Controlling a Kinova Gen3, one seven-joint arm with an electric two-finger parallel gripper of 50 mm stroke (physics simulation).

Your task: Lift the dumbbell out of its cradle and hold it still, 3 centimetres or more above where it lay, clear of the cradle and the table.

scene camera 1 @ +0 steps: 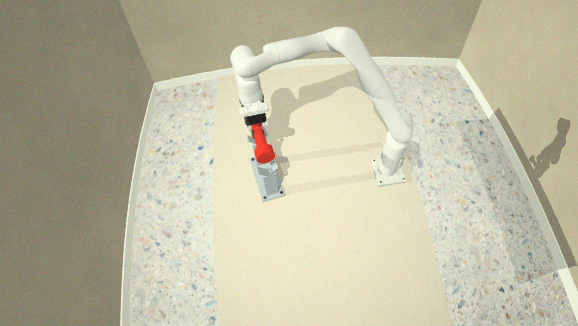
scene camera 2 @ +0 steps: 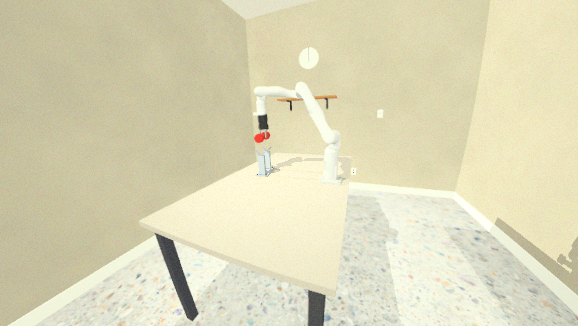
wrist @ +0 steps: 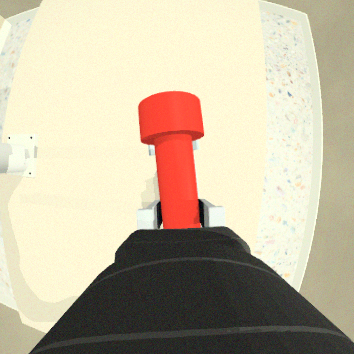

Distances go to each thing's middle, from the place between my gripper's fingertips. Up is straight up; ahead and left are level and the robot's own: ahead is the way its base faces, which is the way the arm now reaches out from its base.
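Scene:
Red dumbbell [wrist: 170, 120]: 10 mm above my hand, 10 mm to the left of it. Grey cradle [scene camera 1: 270, 187]: 180 mm below my hand and 10 mm to the left of it.

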